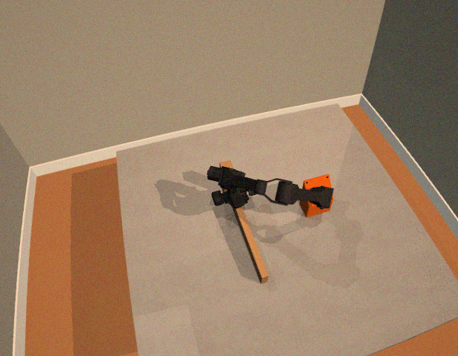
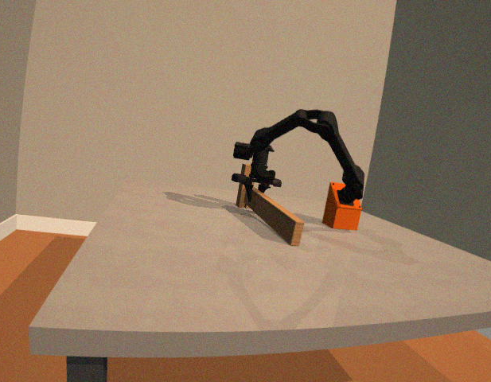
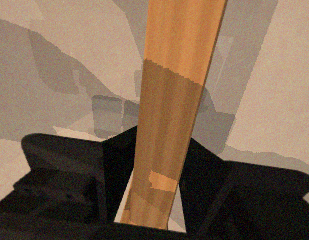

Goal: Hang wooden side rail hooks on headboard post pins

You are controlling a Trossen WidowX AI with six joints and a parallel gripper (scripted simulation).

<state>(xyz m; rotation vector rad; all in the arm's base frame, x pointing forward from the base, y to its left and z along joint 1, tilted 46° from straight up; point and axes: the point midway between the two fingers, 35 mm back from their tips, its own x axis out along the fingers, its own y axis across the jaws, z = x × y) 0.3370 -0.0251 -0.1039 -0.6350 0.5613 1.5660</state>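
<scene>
The wooden headboard post lies 1 cm ahead of my gripper tip, 12 cm to the right of it and 4 cm above it.
</scene>
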